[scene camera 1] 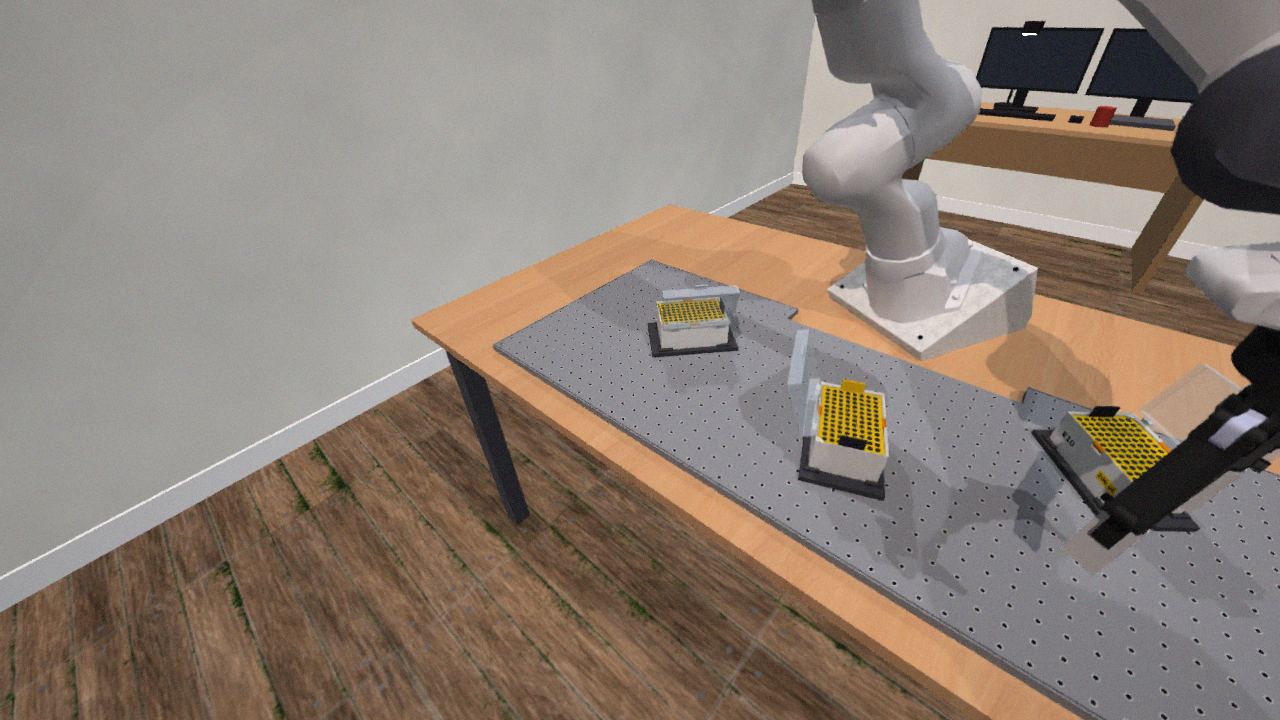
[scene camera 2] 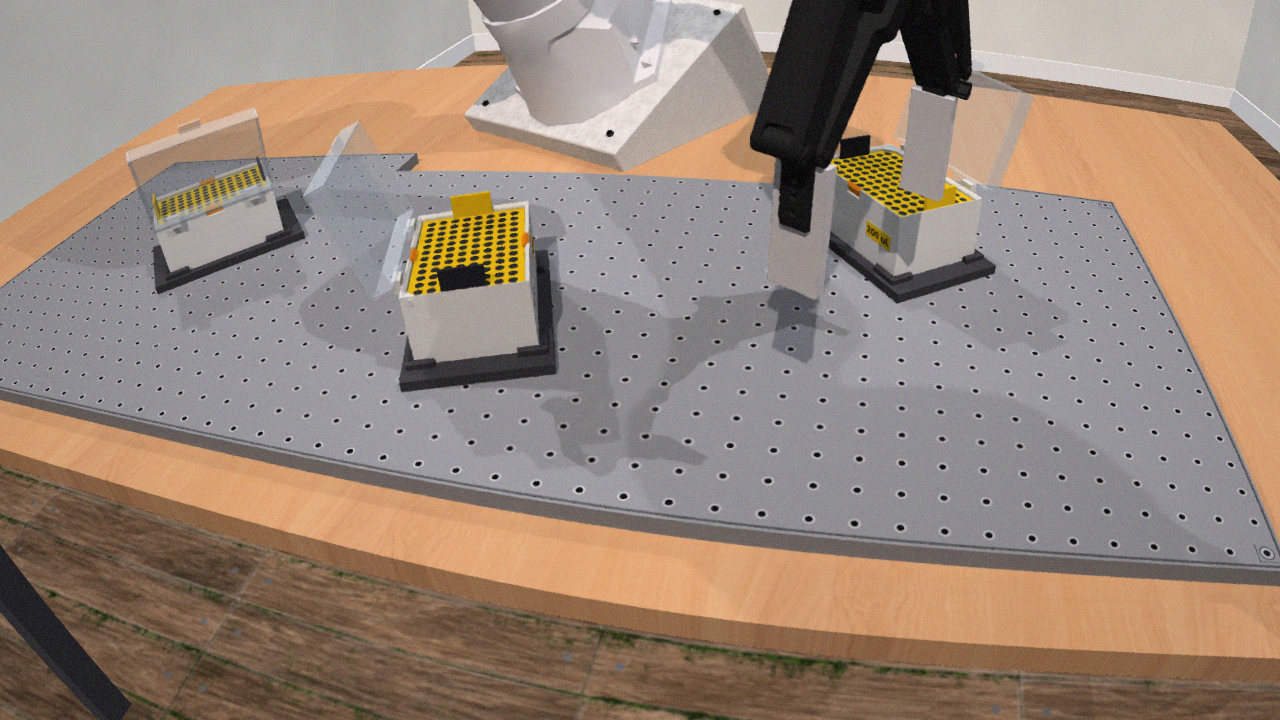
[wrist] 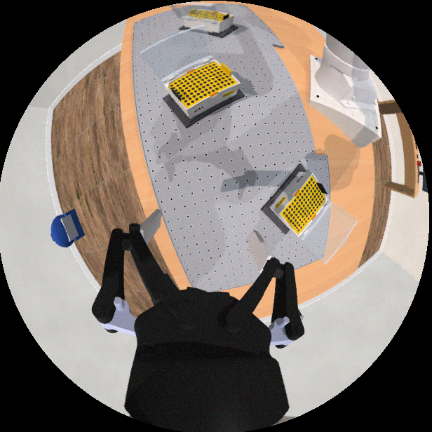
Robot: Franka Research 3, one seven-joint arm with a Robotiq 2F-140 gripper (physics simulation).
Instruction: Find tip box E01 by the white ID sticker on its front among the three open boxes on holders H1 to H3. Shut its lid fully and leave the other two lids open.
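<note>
The middle tip box (scene camera 1: 848, 461) (scene camera 2: 469, 322) (wrist: 202, 89) has a small front label that seems to read E01 in the wrist view. Its clear lid (scene camera 1: 798, 371) (scene camera 2: 344, 179) (wrist: 172, 55) stands open. The right box (scene camera 1: 1085, 450) (scene camera 2: 939, 237) (wrist: 303, 205) has a label that looks like E10; its lid (scene camera 1: 1186, 402) (scene camera 2: 1002, 129) (wrist: 342, 237) is open. The left box (scene camera 1: 693, 336) (scene camera 2: 221, 232) (wrist: 215, 23) also has its lid (scene camera 1: 699, 291) (scene camera 2: 196, 147) open; its label is unreadable. My gripper (scene camera 2: 861, 223) (wrist: 206, 228) is wide open and empty, above the board near the right box.
Each box sits on a dark holder on the grey perforated board (scene camera 1: 572, 358) (scene camera 2: 895, 429) (wrist: 200, 200). The robot base (scene camera 1: 948, 295) (scene camera 2: 626, 98) (wrist: 340, 107) stands behind the board. A desk with monitors (scene camera 1: 1038, 60) is in the background.
</note>
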